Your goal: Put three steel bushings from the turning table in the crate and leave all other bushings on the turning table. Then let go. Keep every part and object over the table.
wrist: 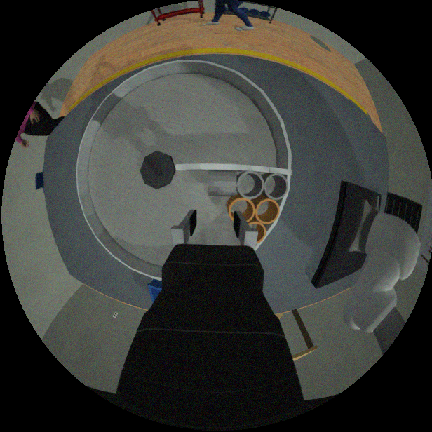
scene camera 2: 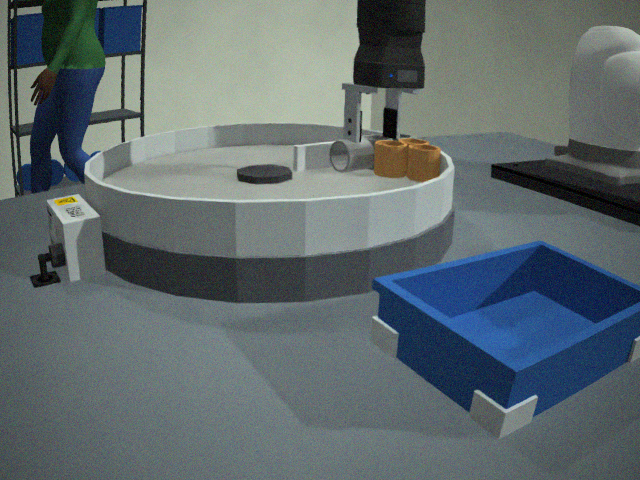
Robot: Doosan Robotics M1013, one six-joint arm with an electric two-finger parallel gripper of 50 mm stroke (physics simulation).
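Frame: origin at the arm's base, x back, y down, z right, level; metres.
Seen in the pictures: gripper, between the fingertips: (scene camera 2: 372,139); arm's base, origin of its link: (scene camera 2: 604,173).
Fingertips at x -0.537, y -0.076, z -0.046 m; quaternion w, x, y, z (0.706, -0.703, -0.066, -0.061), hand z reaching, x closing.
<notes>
Pixels of each thing's middle, then the offset from my fingertips to it.
- grey steel bushing, middle of its body: (scene camera 2: 351,155) dx +0.000, dy +0.028, dz +0.046 m
- blue crate, middle of its body: (scene camera 2: 527,320) dx -0.039, dy +0.075, dz -0.311 m
- dark hub, middle of its body: (scene camera 2: 264,174) dx -0.110, dy +0.043, dz +0.047 m
- white box, middle of its body: (scene camera 2: 73,234) dx -0.339, dy +0.071, dz +0.002 m
The turning table (scene camera 2: 273,227) (wrist: 82,165) has a raised rim and a divider wall (scene camera 2: 316,155) (wrist: 225,167). One grey steel bushing (scene camera 2: 354,155) (wrist: 222,187) lies on its side by the divider. Two more steel bushings stand upright in the wrist view, one (wrist: 238,184) beside the lying one and one (wrist: 286,187) at the rim; in the scene view they are mostly hidden. My gripper (scene camera 2: 371,135) (wrist: 214,217) is open and empty above the turning table, its tips behind the lying bushing in the scene view. The blue crate (scene camera 2: 444,356) (wrist: 155,291) is empty inside.
Three orange bushings stand upright beside the steel ones, one (scene camera 2: 390,160) (wrist: 231,212) nearest a finger. A dark hub (scene camera 2: 264,174) (wrist: 158,170) sits mid-turntable. A white box (scene camera 2: 85,232) stands left of the turntable. A white robot arm (scene camera 2: 604,98) (wrist: 395,250) stands right.
</notes>
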